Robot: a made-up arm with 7 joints. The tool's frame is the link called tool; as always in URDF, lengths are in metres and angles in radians.
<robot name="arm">
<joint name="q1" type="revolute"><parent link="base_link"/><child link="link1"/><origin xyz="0.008 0.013 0.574" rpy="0 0 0"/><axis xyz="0 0 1"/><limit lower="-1.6" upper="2.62" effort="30" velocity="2.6"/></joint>
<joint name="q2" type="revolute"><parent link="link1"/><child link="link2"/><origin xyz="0.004 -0.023 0.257" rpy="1.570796 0 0"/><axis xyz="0 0 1"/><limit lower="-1.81" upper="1.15" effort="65" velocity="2.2"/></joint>
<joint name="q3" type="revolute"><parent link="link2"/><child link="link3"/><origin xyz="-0.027 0.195 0.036" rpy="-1.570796 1.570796 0"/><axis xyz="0 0 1"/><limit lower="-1.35" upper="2.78" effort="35" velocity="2.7"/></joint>
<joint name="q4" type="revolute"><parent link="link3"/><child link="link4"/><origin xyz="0.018 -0.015 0.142" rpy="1.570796 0 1.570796"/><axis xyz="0 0 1"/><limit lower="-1.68" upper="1.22" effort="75" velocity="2.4"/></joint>
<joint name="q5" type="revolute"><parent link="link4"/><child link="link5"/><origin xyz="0.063 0.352 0.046" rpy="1.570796 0 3.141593"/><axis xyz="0 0 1"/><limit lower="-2.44" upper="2.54" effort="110" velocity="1.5"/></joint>
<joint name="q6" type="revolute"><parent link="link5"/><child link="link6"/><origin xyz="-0.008 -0.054 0.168" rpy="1.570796 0 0"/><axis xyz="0 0 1"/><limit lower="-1.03" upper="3.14" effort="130" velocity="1"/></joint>
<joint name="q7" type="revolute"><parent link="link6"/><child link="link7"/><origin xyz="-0.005 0.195 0.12" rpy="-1.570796 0 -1.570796"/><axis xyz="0 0 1"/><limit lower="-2.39" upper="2.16" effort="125" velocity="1"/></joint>
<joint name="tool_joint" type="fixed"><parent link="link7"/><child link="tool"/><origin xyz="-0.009 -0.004 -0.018" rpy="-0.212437 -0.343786 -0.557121"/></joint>
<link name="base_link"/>
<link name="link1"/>
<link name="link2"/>
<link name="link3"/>
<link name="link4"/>
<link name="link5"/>
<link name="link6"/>
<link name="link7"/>
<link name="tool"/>
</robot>
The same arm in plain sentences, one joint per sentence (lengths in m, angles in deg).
The arm has seven revolute joints in a row. What follows holds with every joint at zero, and every direction is one of the base frame's. Joint 1 lies 0.0080 m along +x and 0.0130 m along +y and 0.5740 m along +z from the base frame's origin and rotates about +z, from -91.67 to 150.11 deg. Joint 2 lies 0.0040 m along +x and 0.0230 m along -y and 0.2570 m along +z from joint 1 and rotates about -y, from -103.71 to 65.89 deg. Joint 3 lies 0.0270 m along -x and 0.0360 m along -y and 0.1950 m along +z from joint 2 and rotates about +z, from -77.35 to 159.28 deg. Joint 4 lies 0.0150 m along +x and 0.0180 m along +y and 0.1420 m along +z from joint 3 and rotates about +y, from -96.26 to 69.90 deg. Joint 5 lies 0.0630 m along -x and 0.0460 m along +y and 0.3520 m along +z from joint 4 and rotates about +z, from -139.80 to 145.53 deg. Joint 6 lies 0.0080 m along -x and 0.0540 m along -y and 0.1680 m along +z from joint 5 and rotates about -y, from -59.01 to 179.91 deg. Joint 7 lies 0.0050 m along -x and 0.1200 m along -y and 0.1950 m along +z from joint 6 and rotates about +x, from -136.94 to 123.76 deg. The tool frame, which is the frame that the pose is given for, lies 0.0180 m along -x and 0.0040 m along -y and 0.0090 m along +z from joint 7; its axes are the base frame's turned by roll -73.76, pitch 53.05 and yaw -55.90 deg (as in URDF: about the fixed x, then y, then z).
